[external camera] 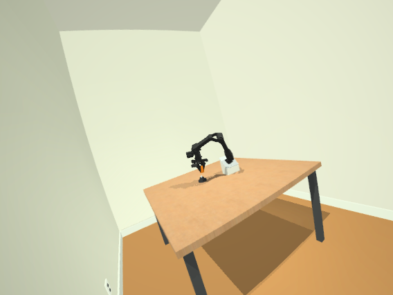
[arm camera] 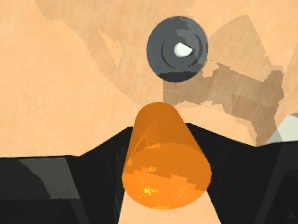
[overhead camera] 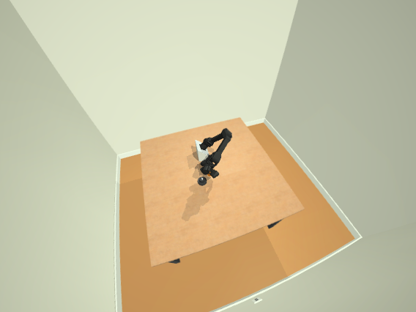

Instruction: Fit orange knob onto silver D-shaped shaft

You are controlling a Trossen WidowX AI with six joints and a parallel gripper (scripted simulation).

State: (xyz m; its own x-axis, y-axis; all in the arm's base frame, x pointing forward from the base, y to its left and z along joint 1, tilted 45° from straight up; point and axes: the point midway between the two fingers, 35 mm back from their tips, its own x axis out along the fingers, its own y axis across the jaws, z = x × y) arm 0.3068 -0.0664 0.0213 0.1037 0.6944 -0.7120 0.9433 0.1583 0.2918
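Now: the pedestal 10 mm behind my gripper tip, 70 mm to the right of it and 90 mm below it. Also, from my gripper tip: orange knob (30 mm above).
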